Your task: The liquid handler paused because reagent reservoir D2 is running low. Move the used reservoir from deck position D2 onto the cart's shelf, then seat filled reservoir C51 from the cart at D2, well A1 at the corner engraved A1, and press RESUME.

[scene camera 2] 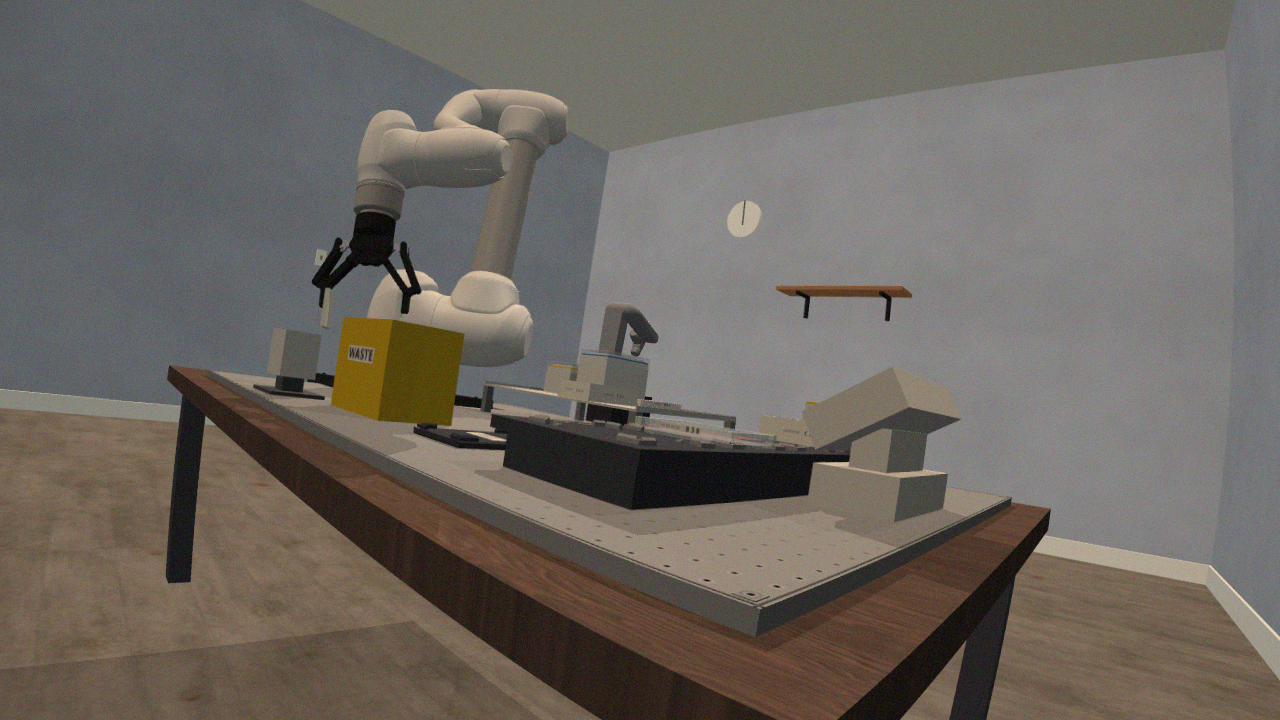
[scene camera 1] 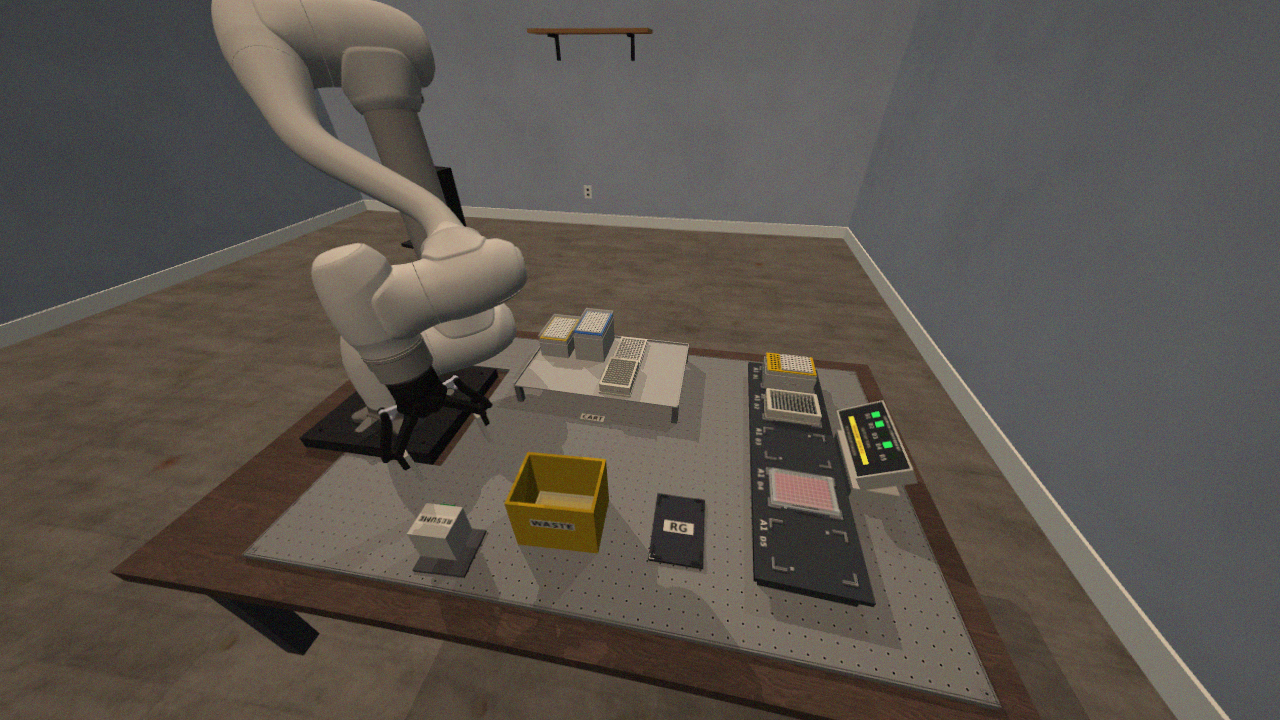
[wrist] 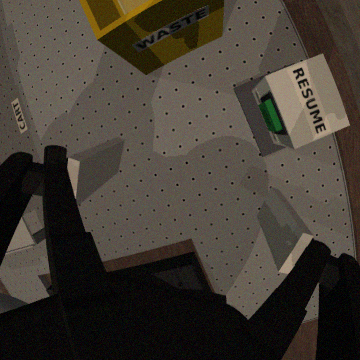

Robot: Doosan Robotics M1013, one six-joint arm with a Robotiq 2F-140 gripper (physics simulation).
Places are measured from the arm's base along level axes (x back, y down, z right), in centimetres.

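Pixels of known places: gripper, fingertip midpoint: (scene camera 1: 455, 456) (wrist: 192, 178).
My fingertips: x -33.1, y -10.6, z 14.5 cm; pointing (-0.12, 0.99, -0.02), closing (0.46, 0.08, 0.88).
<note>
Ahead of a thing's pixels: the offset from my fingertips to its middle.
The used reservoir @[dx -62.0, dy +6.3, dz -48.0 cm] (scene camera 1: 792, 406), a low cream block with a slotted top, sits at D2 on the black deck (scene camera 1: 787, 447) (scene camera 2: 572, 461). Two low cream, grid-topped pieces of labware @[dx -14.8, dy +5.9, dz -54.8 cm] (scene camera 1: 629, 349) @[dx -17.3, dy +5.0, dz -41.5 cm] (scene camera 1: 619, 376) lie end to end on the cart (scene camera 1: 662, 371); I cannot read which is C51. The RESUME box @[dx -5.1, dy +7.4, dz +11.3 cm] (scene camera 1: 440, 530) (scene camera 2: 295, 352) (wrist: 310, 100) stands at the front left, with its green button @[dx -4.3, dy +4.6, dz +8.5 cm] (wrist: 271, 116) showing in the wrist view. My gripper (scene camera 1: 444, 440) (scene camera 2: 365, 311) (wrist: 192, 178) is open and empty, high above the board between the arm's base and the RESUME box.
A yellow WASTE bin @[dx -22.5, dy +5.8, dz -2.1 cm] (scene camera 1: 586, 528) (scene camera 2: 362, 385) (wrist: 150, 61) stands beside the RESUME box. A black RG plate @[dx -44.6, dy +11.9, dz -9.0 cm] (scene camera 1: 677, 552) lies right of it. A yellow tip rack @[dx -59.8, dy +4.6, dz -60.2 cm] (scene camera 1: 790, 367) is at D1, a pink plate @[dx -66.4, dy +7.2, dz -23.6 cm] (scene camera 1: 803, 492) at D4. Two taller boxes @[dx +6.5, dy +0.8, dz -50.8 cm] (scene camera 1: 559, 334) @[dx -4.1, dy -2.5, dz -52.8 cm] (scene camera 1: 594, 334) stand on the cart.
</note>
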